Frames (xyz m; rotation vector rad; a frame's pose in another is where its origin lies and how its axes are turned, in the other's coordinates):
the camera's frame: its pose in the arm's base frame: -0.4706 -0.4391 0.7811 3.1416 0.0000 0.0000
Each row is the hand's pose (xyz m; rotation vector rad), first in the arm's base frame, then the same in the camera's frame.
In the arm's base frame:
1: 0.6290 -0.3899 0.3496 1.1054 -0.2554 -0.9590
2: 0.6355 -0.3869 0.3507 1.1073 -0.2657 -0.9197
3: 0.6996 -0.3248 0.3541 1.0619 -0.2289 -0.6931
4: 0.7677 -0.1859 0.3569 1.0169 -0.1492 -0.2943
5: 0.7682 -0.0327 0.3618 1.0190 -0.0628 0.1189
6: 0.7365 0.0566 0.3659 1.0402 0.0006 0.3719
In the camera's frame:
1: 1.0996 -0.0492 0.4315 -1.7789 -1.0544 0.2808
2: 1.1061 -0.0522 0.4304 -1.7948 -1.0130 0.2927
3: 1.1702 -0.1143 0.4270 -1.9378 -0.7830 0.2586
4: 1.2383 -0.2532 0.4242 -2.0951 -0.3415 0.1731
5: 1.2388 -0.4064 0.4193 -2.1177 0.1383 0.0730
6: 1.2071 -0.4957 0.4152 -2.0641 0.4283 -0.0007

